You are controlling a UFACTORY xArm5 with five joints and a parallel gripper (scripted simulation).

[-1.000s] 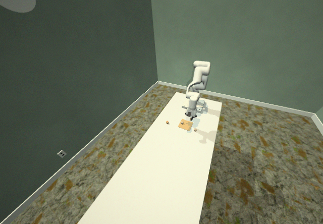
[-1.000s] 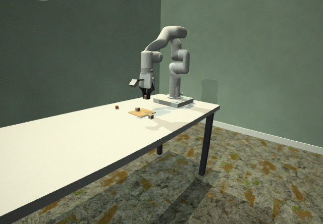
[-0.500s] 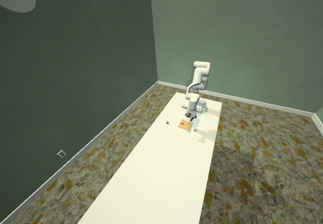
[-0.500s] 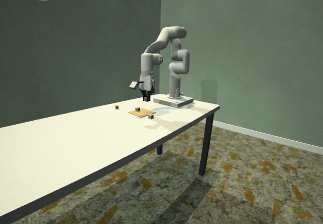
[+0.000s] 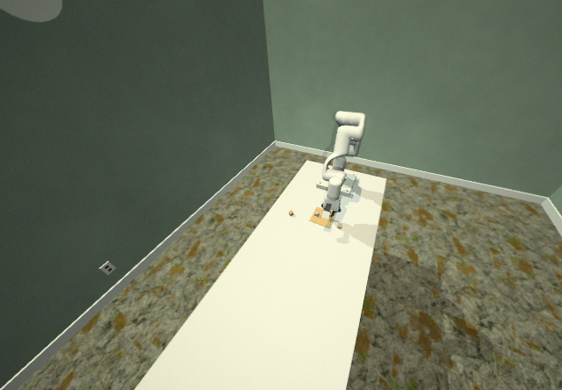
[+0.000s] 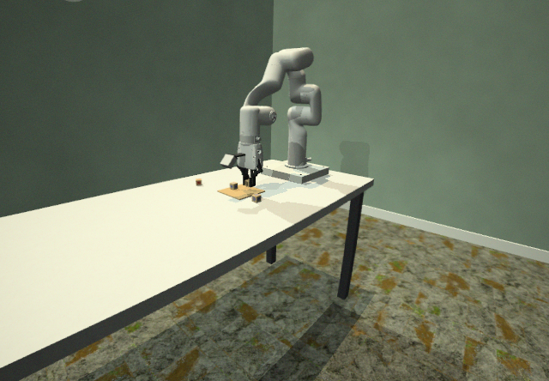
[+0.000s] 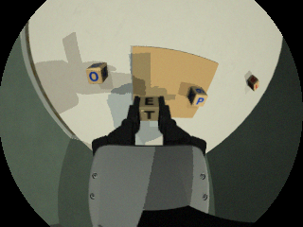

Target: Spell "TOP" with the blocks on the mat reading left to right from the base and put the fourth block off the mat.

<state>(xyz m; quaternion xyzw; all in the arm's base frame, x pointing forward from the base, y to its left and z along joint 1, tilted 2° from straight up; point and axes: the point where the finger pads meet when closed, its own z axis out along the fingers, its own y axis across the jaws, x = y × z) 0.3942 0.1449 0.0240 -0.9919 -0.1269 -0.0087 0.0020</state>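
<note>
Right now the tan mat is 50 mm below my hand, 40 mm to the right of it and 10 mm ahead of it.
</note>
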